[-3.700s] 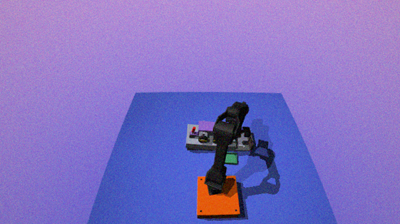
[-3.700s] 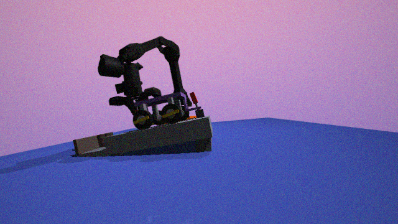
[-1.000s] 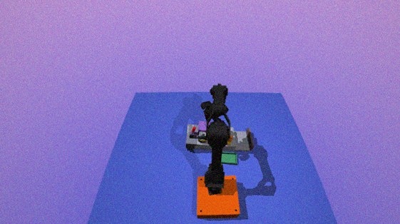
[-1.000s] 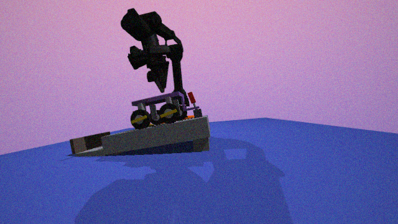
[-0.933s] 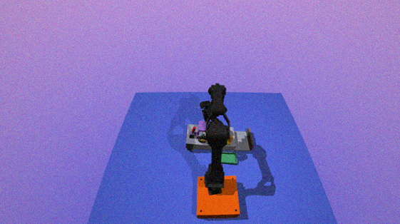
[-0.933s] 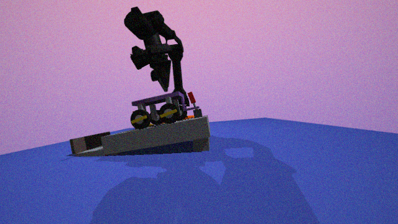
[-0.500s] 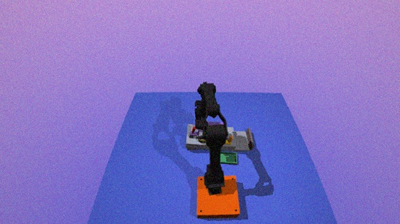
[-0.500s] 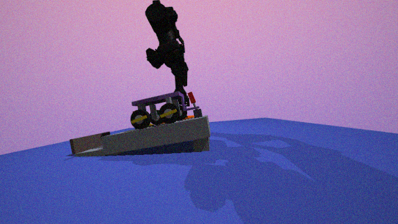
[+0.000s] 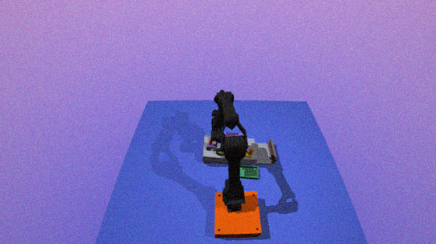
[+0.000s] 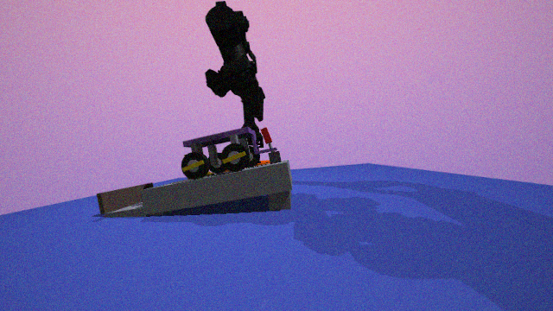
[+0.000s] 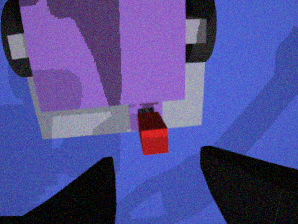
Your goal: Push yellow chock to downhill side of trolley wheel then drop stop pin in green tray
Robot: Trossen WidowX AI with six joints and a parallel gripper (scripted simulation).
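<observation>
Now: the red-headed stop pin 2 cm to the left of my gripper tip and 6 cm below it. The rest, counted from my gripper tip: trolley (8 cm to the right, 8 cm below); grey ramp (9 cm to the right, 14 cm below); yellow chock (6 cm behind, 17 cm to the right, 11 cm below).
</observation>
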